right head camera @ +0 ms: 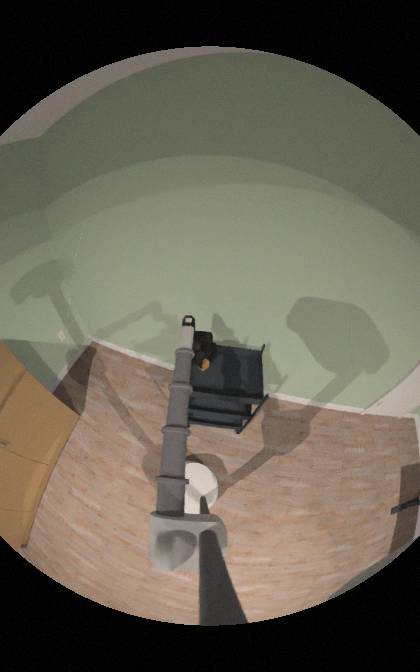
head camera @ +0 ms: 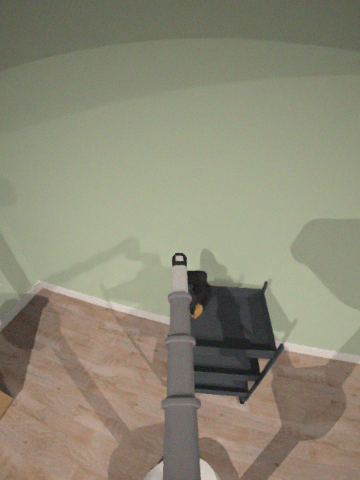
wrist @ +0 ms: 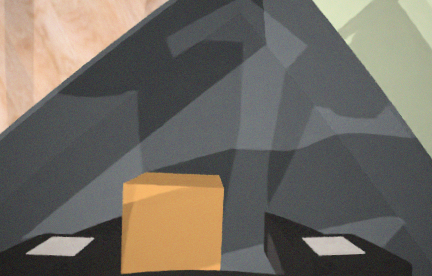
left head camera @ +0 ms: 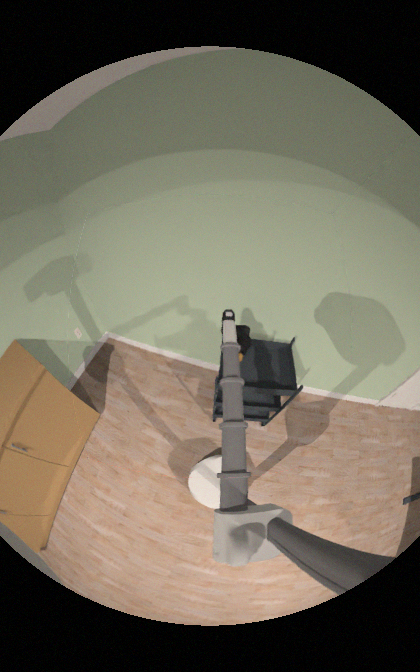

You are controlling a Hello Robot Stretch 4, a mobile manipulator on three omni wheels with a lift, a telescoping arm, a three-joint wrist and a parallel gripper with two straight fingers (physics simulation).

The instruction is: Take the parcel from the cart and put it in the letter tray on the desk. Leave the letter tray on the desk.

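Frame: origin at the robot's base, x ahead, y left, z up, level; millimetres.
Seen in the pictures: gripper, fingertip midpoint: [head camera: 197, 309] [wrist: 201, 232].
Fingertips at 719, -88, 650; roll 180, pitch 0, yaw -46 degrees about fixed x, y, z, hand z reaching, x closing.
A point is followed by its place in that frame, as x, y, z.
The parcel [head camera: 197, 311] {685, -83, 682} [left head camera: 240, 357] [right head camera: 205, 365] [wrist: 172, 227] {719, -68, 685} is a small orange-tan box. It sits on the top shelf of the dark grey cart [head camera: 235, 349] {488, -221, 697} [left head camera: 270, 387] [right head camera: 227, 397] [wrist: 200, 117] {770, -35, 635}, towards the shelf's left side in the head view. My gripper [wrist: 201, 232] {718, -88, 650} is open and points down over the shelf. In the wrist view the parcel shows between the two fingers, closer to the left finger, with a gap on the right. The parcel's lower edge is hidden there. The arm partly covers the gripper in the head views. The desk and letter tray cannot be made out.
The cart stands against the green wall [head camera: 200, 175] {1012, -98, 1212}. A tan cabinet [left head camera: 55, 430] [right head camera: 35, 450] with handles stands at the left. A round white object [left head camera: 205, 482] [right head camera: 201, 485] is beneath the arm [head camera: 180, 390] {257, 0, 988}. A dark bar [left head camera: 411, 499] [right head camera: 405, 506] shows at the right edge.
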